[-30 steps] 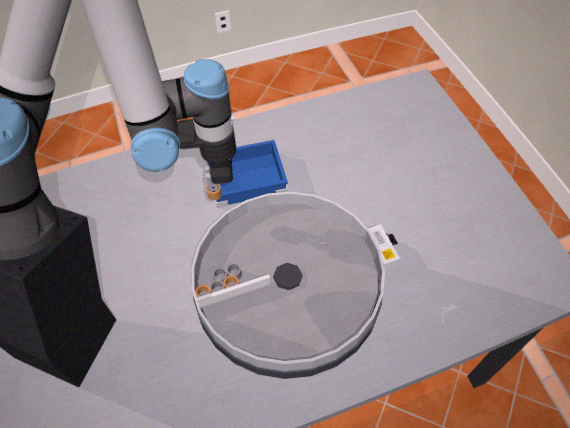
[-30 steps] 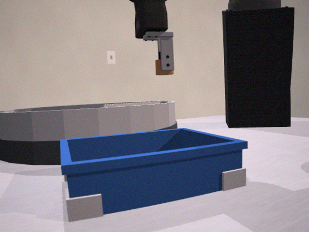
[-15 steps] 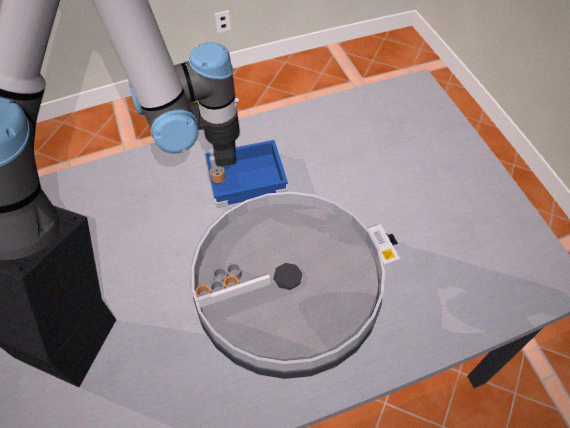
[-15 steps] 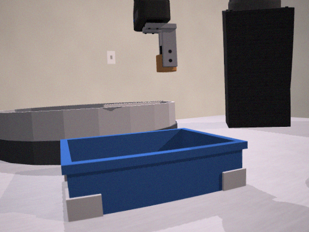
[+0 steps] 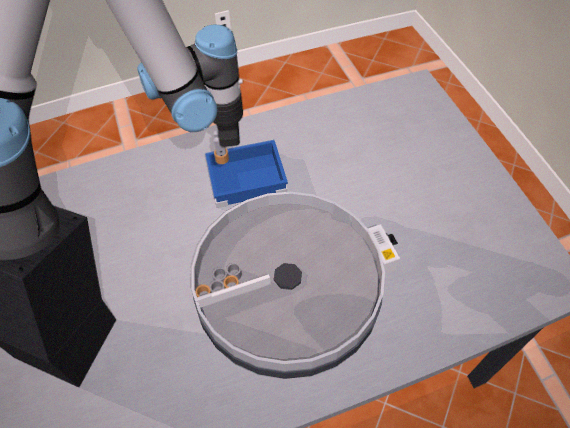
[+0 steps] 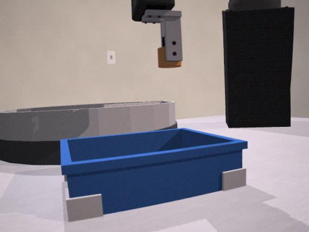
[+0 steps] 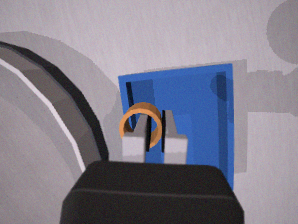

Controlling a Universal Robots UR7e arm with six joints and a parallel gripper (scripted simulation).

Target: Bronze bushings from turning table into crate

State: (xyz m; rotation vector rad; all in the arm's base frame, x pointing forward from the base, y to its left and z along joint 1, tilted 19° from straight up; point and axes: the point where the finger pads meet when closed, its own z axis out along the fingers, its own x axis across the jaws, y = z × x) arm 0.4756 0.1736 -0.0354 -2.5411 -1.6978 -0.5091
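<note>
Right now the blue crate is 60 mm ahead of my hand, 10 mm to the left of it and 140 mm below it. From my hand the other things lie so: turning table (10 mm ahead, 320 mm to the right, 110 mm below).
</note>
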